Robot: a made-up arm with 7 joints.
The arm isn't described. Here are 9 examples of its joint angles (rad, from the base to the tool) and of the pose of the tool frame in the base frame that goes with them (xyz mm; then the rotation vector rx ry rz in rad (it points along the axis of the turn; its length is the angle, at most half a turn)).
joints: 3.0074 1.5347 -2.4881 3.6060 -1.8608 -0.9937 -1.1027
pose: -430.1 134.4 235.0 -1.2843 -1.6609 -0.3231
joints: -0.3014 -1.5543 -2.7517 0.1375 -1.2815 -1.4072 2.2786
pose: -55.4 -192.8 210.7 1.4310 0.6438 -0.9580
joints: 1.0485 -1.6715 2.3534 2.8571 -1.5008 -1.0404 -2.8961
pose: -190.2 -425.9 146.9 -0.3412 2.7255 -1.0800
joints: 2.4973 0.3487 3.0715 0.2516 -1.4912 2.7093 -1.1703
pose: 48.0 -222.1 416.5 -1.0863 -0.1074 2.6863
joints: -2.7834 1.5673 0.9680 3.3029 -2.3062 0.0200 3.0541
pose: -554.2 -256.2 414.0 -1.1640 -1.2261 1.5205
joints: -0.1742 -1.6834 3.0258 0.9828 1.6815 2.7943 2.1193
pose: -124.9 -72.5 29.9 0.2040 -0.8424 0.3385
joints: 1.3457 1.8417 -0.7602 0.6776 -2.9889 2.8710 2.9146
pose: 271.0 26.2 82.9 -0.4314 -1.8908 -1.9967
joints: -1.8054 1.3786 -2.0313 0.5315 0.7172 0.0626 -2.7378
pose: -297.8 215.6 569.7 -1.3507 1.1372 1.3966
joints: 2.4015 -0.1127 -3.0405 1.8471 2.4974 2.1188 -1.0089
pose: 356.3 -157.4 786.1 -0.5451 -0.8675 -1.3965
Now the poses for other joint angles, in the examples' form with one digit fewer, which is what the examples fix.
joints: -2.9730 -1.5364 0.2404 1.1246 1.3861 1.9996 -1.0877
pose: 117 -220 713 2.177 -0.916 0.649
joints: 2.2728 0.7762 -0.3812 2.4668 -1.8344 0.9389 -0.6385
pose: -275 553 601 -0.226 1.184 1.645
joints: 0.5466 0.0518 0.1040 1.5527 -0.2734 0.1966 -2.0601
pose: 412 335 657 0.201 1.935 0.966
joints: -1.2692 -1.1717 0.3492 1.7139 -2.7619 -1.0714 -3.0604
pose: 159 78 716 1.670 -0.530 1.803
